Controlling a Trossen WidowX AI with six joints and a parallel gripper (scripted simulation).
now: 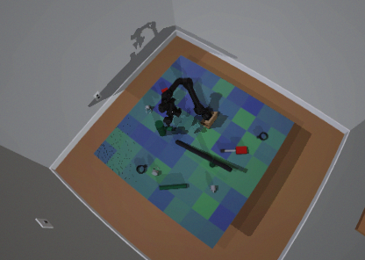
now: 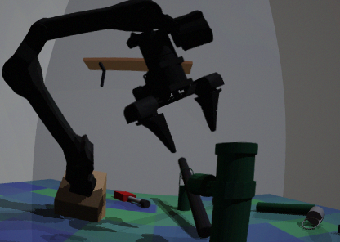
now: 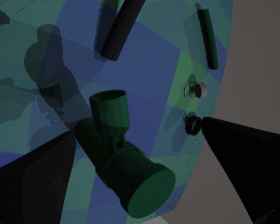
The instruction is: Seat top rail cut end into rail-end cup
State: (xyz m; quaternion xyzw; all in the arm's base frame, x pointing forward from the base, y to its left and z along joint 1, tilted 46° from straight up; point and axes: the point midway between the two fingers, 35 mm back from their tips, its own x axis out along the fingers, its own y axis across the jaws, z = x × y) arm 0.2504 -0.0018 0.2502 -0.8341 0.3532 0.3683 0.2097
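My gripper tip is 80 mm above the green rail-end cup, 30 mm short of it and 10 mm to the left of it. From my gripper tip the other things lie so: green tube 360 mm ahead, 310 mm to the left, 200 mm below.
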